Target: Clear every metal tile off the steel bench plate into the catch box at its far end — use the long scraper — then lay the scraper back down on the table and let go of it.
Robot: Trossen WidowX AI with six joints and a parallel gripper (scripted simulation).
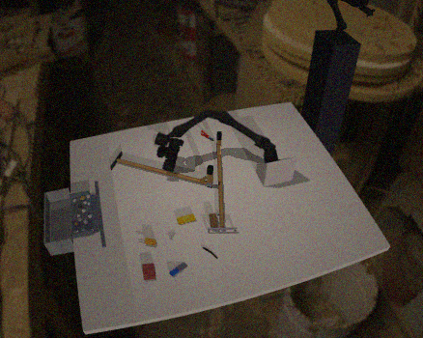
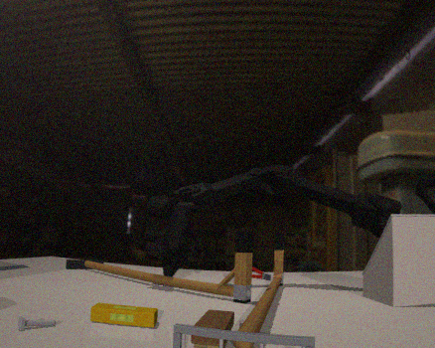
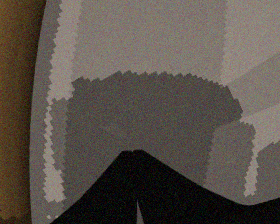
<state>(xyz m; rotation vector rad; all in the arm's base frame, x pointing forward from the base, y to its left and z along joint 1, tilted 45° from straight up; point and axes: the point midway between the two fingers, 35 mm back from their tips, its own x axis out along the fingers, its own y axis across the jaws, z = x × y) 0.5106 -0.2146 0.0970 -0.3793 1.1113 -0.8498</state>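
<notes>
The long scraper is 5 cm ahead of my gripper tip, 3 cm to the left of it and 5 cm above it. The rest, counted from my gripper tip: yellow block (39 cm to the left, 1 cm above); then long wooden scraper (23 cm behind, 21 cm to the left, 5 cm above); then red-handled tool (28 cm behind, 19 cm to the right, 1 cm above).
</notes>
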